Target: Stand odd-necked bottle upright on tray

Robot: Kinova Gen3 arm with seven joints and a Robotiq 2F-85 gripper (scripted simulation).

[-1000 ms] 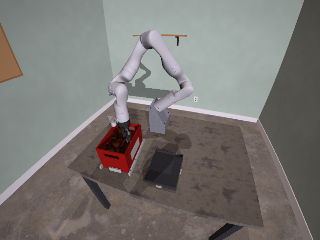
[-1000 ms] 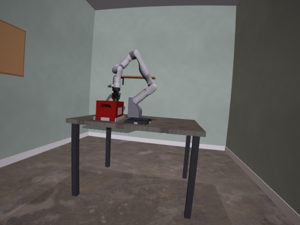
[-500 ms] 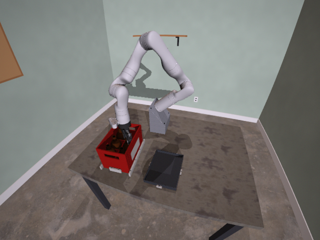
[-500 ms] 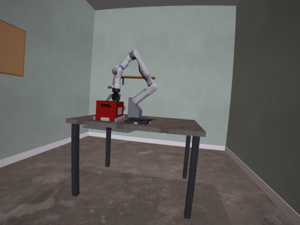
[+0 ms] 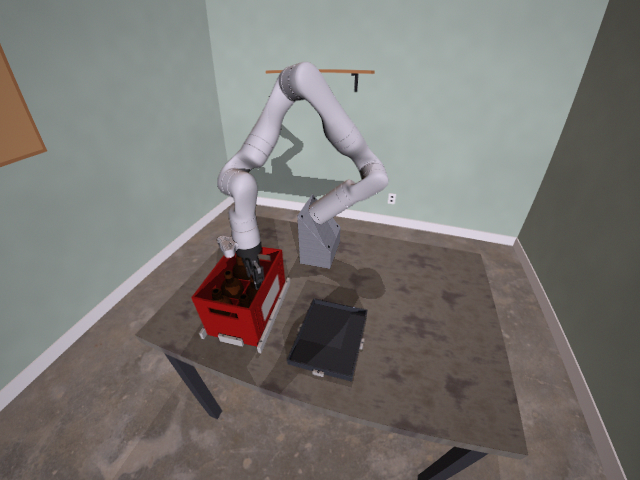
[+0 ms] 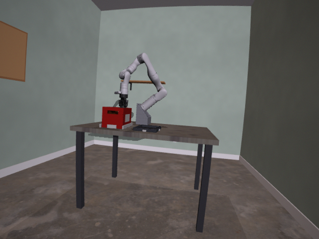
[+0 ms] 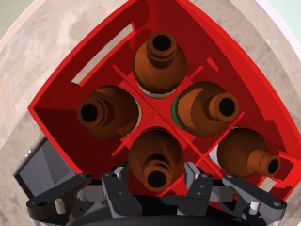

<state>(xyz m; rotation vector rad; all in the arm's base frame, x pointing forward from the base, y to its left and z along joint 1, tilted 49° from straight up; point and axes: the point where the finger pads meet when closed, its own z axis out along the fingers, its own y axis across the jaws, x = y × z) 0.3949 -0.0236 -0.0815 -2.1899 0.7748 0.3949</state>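
My hand is 50 mm to the left of the crate and 70 mm above it. Round my hand: dark tray (30 mm ahead, 250 mm to the left, 140 mm below).
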